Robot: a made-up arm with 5 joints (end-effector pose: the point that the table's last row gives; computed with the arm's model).
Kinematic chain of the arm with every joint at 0, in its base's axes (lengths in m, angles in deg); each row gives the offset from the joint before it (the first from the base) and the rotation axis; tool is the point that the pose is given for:
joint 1: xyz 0 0 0.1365 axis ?
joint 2: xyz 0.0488 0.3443 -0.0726 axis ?
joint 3: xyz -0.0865 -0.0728 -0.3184 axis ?
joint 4: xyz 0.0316 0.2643 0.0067 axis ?
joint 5: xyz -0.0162 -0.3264 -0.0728 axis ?
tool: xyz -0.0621 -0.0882 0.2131
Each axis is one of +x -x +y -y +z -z.
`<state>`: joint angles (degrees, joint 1 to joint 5).
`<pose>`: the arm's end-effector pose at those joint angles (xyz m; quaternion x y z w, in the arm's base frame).
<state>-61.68 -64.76 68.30 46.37 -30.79</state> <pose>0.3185 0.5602 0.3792 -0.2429 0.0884 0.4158 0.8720</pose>
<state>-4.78 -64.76 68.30 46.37 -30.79</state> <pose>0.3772 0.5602 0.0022 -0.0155 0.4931 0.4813 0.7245</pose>
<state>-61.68 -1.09 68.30 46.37 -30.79</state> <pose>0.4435 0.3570 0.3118 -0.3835 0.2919 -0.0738 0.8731</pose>
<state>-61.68 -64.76 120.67 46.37 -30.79</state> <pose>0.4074 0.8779 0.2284 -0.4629 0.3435 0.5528 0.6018</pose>
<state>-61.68 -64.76 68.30 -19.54 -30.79</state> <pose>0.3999 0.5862 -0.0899 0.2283 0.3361 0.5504 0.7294</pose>
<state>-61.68 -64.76 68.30 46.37 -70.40</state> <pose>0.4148 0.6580 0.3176 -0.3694 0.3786 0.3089 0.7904</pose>
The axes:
joint 1: +y
joint 2: -x
joint 3: +y
joint 4: -x
joint 5: -y

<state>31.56 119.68 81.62 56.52 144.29</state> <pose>0.2726 0.2779 0.2964 -0.3694 0.2875 0.7436 0.4775</pose>
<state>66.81 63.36 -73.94 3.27 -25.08</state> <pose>-0.0586 0.0499 0.3222 -0.3028 0.1178 0.4377 0.8384</pose>
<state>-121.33 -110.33 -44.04 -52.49 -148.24</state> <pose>-0.3975 0.7935 0.3740 -0.5170 -0.2869 0.7783 0.2110</pose>
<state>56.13 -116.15 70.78 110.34 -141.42</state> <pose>0.4380 0.5945 -0.1312 -0.3301 0.8395 0.4194 0.1017</pose>
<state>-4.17 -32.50 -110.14 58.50 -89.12</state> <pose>-0.4289 0.4400 -0.1769 0.3368 -0.0471 -0.4951 0.7995</pose>
